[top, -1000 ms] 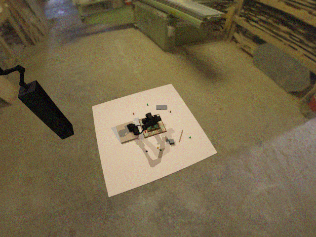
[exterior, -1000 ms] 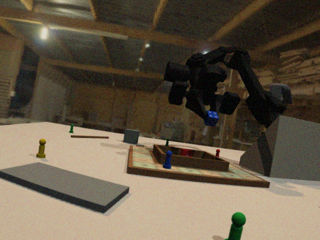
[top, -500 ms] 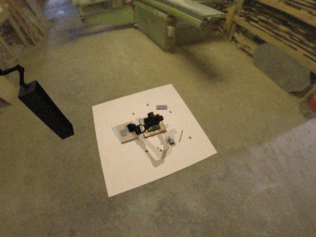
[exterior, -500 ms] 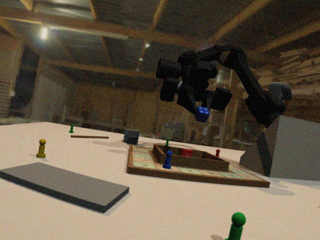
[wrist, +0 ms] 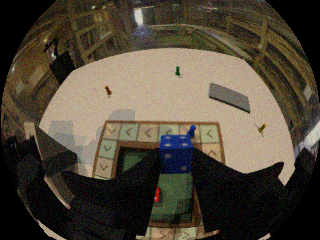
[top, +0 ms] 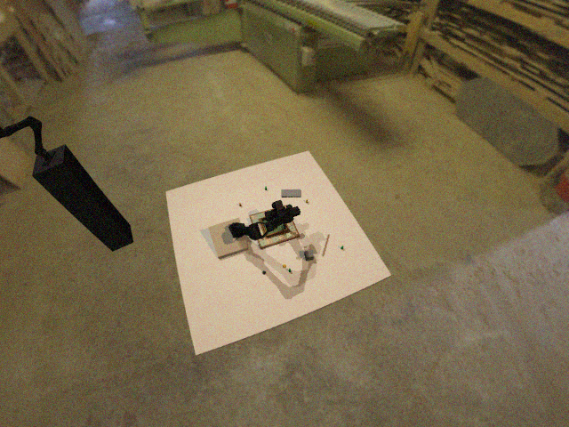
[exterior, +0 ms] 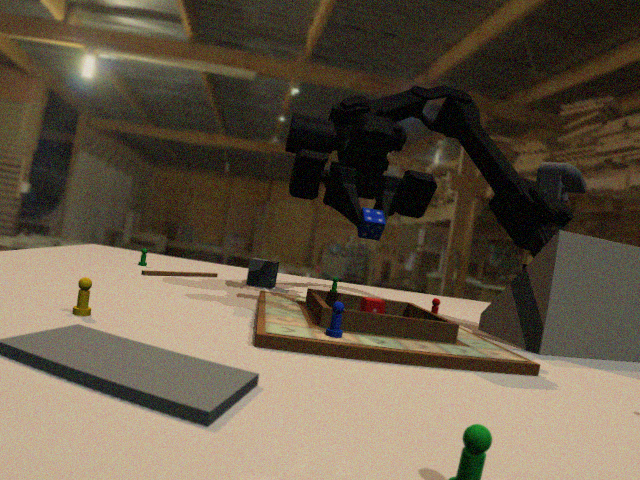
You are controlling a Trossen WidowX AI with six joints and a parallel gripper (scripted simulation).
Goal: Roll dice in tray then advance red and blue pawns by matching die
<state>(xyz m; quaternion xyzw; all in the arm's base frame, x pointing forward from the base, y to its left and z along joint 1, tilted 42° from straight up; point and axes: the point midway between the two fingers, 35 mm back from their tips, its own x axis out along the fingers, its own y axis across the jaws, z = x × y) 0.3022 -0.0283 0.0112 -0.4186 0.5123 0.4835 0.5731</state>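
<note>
Right now the red pawn is 16 cm behind my gripper tip, 8 cm to the right of it and 10 cm below it. The rest, counted from my gripper tip: blue pawn 5 cm ahead, 7 cm to the left, 10 cm below; flat grey slab 22 cm ahead, 17 cm to the left, 12 cm below; yellow pawn 28 cm ahead, 4 cm to the left, 11 cm below.
</note>
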